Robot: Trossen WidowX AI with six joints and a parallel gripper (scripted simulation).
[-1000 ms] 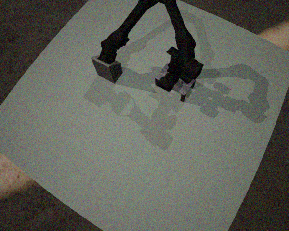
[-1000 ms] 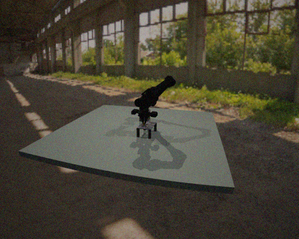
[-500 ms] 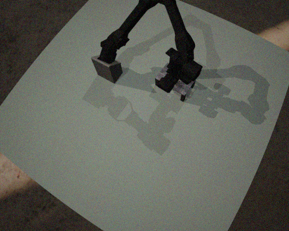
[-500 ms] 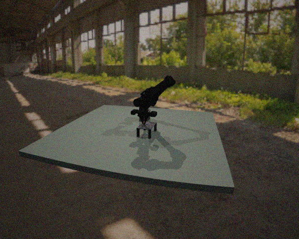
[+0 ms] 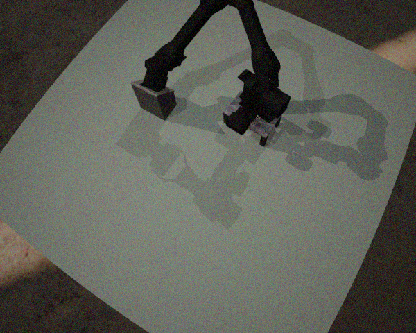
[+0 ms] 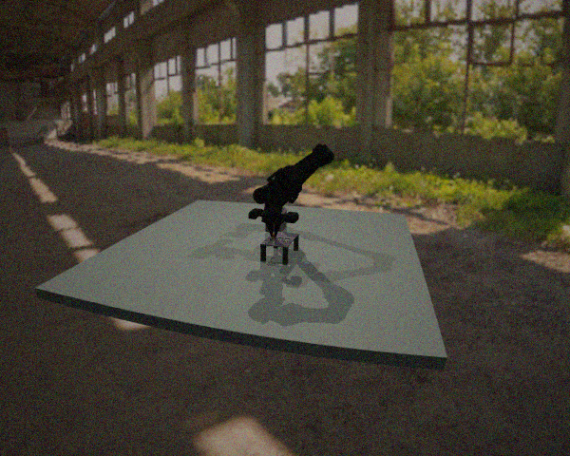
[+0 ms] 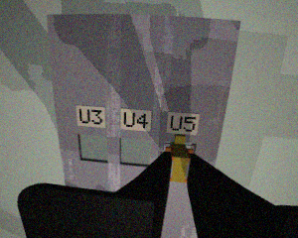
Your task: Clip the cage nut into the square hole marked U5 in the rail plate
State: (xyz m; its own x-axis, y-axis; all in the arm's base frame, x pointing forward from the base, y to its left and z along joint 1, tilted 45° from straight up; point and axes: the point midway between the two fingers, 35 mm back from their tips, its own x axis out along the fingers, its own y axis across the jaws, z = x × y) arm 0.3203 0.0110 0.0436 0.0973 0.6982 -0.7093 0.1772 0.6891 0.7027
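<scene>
The cage nut is 1 cm below my gripper tip.
</scene>
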